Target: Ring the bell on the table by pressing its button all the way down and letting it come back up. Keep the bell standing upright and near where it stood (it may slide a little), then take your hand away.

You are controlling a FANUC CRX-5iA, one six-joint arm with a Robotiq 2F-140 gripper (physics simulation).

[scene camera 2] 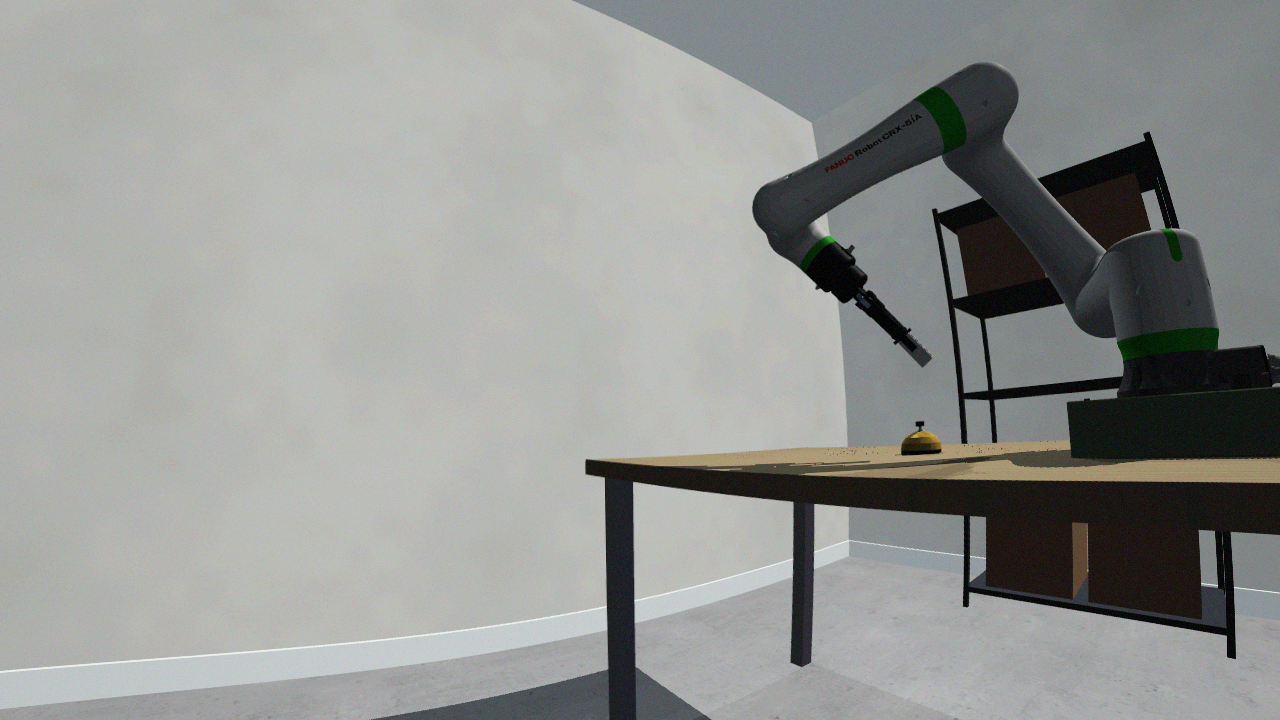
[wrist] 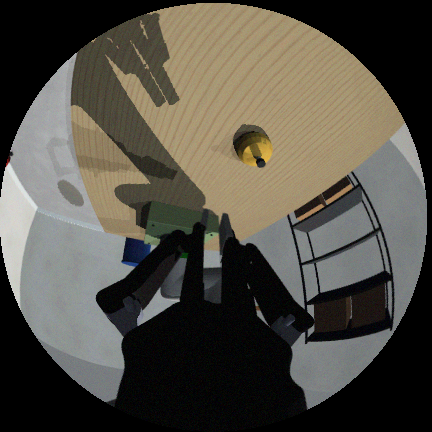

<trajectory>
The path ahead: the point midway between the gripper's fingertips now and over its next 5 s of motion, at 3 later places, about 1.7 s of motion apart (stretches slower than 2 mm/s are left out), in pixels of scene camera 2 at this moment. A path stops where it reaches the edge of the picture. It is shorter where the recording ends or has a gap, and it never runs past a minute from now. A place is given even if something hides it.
The gripper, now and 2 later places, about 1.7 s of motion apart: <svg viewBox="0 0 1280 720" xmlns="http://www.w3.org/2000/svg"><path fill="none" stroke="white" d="M928 362L920 366L912 402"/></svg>
</trajectory>
